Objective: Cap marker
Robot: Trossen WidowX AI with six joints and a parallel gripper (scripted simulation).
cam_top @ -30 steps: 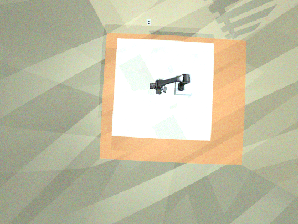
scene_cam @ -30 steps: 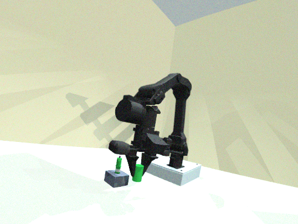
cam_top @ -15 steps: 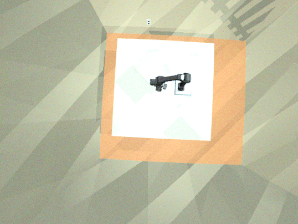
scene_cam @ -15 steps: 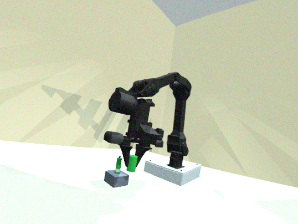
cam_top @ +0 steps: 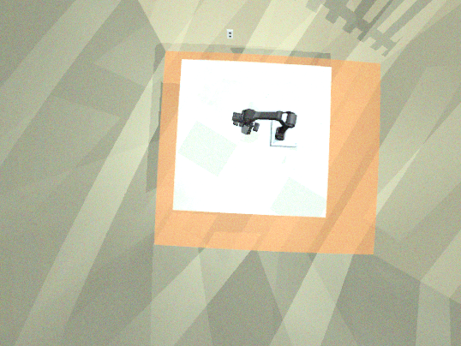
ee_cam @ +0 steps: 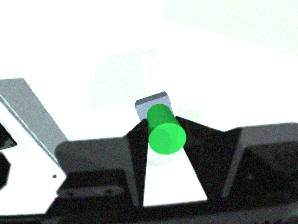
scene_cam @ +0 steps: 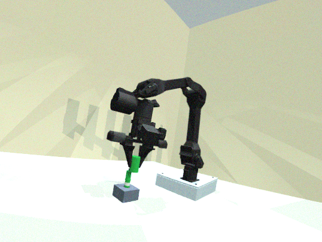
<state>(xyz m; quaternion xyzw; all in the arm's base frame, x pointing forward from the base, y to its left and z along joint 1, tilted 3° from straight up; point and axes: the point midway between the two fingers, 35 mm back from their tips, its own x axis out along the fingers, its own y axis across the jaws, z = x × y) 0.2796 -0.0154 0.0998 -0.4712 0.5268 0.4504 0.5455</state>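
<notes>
The grey holder block lies 30 mm to the right of my gripper tip and 90 mm below it. The rest, counted from my gripper tip: green cap: 10 mm above.
</notes>
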